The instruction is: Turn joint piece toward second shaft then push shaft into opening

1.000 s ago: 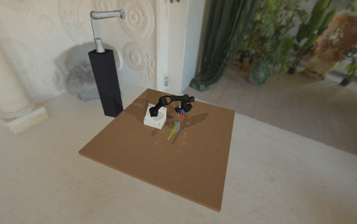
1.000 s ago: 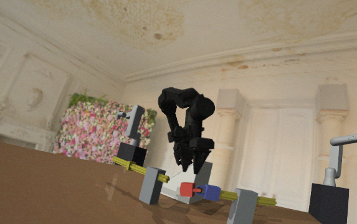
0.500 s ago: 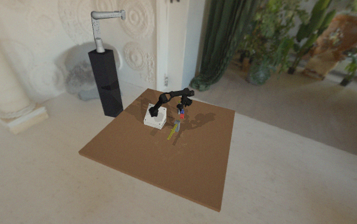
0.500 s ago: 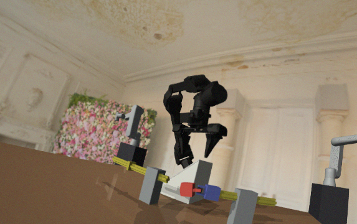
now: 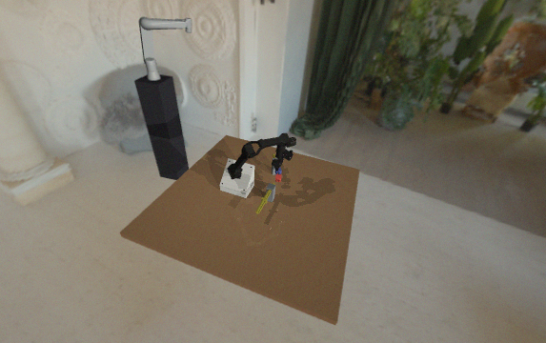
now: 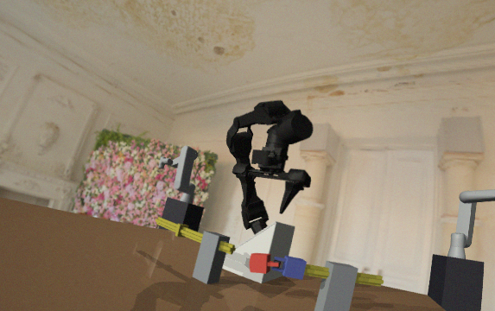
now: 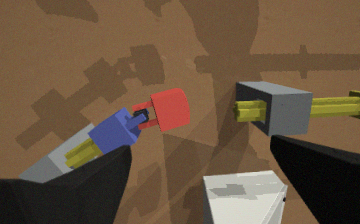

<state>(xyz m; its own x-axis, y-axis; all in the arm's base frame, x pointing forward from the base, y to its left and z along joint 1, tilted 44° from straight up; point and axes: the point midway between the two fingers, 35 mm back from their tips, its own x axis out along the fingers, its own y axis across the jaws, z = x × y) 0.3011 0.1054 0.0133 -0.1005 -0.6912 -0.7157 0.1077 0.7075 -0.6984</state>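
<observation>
My gripper tip is 12 cm above the red joint piece and 3 cm to the right of it.
</observation>
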